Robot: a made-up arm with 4 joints.
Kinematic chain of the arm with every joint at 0, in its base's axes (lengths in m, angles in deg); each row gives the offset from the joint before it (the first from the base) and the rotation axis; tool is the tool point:
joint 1: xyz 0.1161 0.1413 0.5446 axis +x
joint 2: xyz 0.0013 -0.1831 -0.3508 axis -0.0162 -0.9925 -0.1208
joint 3: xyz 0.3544 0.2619 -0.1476 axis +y
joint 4: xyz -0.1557 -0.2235 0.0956 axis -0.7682 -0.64 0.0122
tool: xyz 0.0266 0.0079 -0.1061
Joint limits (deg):
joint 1: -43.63..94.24
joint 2: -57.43..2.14
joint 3: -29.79..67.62
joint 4: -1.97..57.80
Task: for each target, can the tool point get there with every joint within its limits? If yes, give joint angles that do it. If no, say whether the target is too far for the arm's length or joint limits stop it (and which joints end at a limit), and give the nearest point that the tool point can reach.
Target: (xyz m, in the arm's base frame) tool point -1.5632 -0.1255 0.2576
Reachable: no: too far | nearest point 0.0589 -0.3244 0.0437 | short by 1.648 m
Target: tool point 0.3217 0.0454 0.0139
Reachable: yes | joints 4.43 -8.81 8.87 2.96
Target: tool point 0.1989 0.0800 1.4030
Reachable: no: joint limits stop it (at a limit: joint 1, joint 2, joint 4) | nearest point 0.4106 0.5217 0.4371 | short by 1.083 m
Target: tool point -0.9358 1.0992 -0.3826
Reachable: no: too far | nearest point 0.0589 0.6327 0.0689 | short by 1.188 m
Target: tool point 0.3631 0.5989 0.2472
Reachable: yes | joints 76.15 -13.71 16.25 40.53
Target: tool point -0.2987 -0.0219 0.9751
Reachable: no: joint limits stop it (at a limit: joint 1, joint 2, joint 4) | nearest point 0.3784 -0.2311 0.3499 | short by 0.945 m
